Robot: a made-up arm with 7 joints.
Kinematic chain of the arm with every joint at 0, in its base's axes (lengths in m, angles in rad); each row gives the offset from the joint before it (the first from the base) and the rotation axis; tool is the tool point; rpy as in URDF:
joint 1: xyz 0 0 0.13 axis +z
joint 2: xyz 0 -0.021 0.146 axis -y
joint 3: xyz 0 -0.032 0.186 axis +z
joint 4: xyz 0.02 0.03 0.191 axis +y
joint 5: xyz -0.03 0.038 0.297 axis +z
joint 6: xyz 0 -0.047 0.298 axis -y
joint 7: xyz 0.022 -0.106 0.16 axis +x
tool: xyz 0 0 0 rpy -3.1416 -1.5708 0
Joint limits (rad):
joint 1: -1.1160..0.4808
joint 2: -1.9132..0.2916
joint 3: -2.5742..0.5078
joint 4: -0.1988..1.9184
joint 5: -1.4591..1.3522
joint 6: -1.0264..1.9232
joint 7: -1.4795..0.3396
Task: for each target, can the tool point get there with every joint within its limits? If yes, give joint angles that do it. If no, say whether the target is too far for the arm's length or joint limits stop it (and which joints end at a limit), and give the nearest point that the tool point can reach.
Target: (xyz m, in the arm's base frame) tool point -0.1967 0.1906 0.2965
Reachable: no: joint limits stop it (at a limit: joint 1, joint 3, joint 4, joint 5, joint 6) | nearest point -0.4315 0.3570 0.3166 | short by 0.289 m
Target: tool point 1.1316 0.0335 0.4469
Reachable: yes | joints 0.1489 -1.4041 -0.6467 0.2337 -1.0051 -0.1639 -0.5495
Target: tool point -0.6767 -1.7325 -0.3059
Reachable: no: too far | nearest point -0.2739 -1.0065 -0.0676 | short by 0.864 m
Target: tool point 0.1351 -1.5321 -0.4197
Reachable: no: too far | nearest point 0.1168 -1.0530 -0.1918 | short by 0.531 m
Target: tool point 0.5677 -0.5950 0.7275
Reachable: yes | joints -0.6398 -0.3566 -0.0951 1.4039 -0.3205 1.4639 -1.2283
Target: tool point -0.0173 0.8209 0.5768
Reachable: no: joint limits stop it (at a limit: joint 1, joint 3, joint 4, joint 5) | nearest point 0.2013 0.6230 0.6613 | short by 0.307 m
